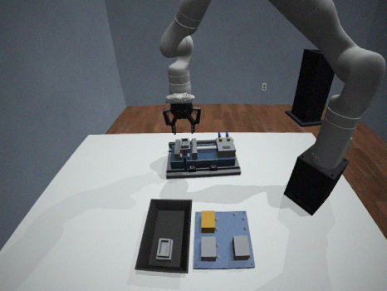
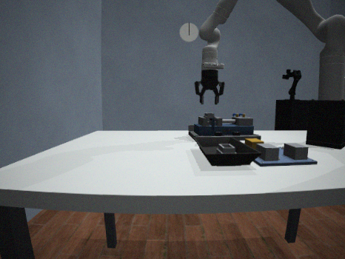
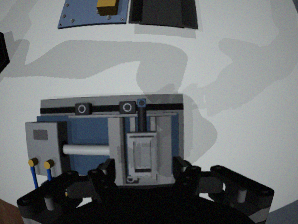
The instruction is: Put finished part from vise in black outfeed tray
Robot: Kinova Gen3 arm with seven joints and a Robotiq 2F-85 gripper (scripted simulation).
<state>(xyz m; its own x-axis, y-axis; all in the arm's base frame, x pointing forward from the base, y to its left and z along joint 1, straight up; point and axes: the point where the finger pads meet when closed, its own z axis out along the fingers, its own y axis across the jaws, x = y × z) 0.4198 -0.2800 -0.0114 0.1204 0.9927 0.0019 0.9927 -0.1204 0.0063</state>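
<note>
Now: hand 7 cm past the blue vise, 1 cm to the right of it and 13 cm above it. Round my hand: blue plate (7 cm behind, 37 cm to the left, 17 cm below); then yellow block (3 cm behind, 31 cm to the left, 14 cm below).
</note>
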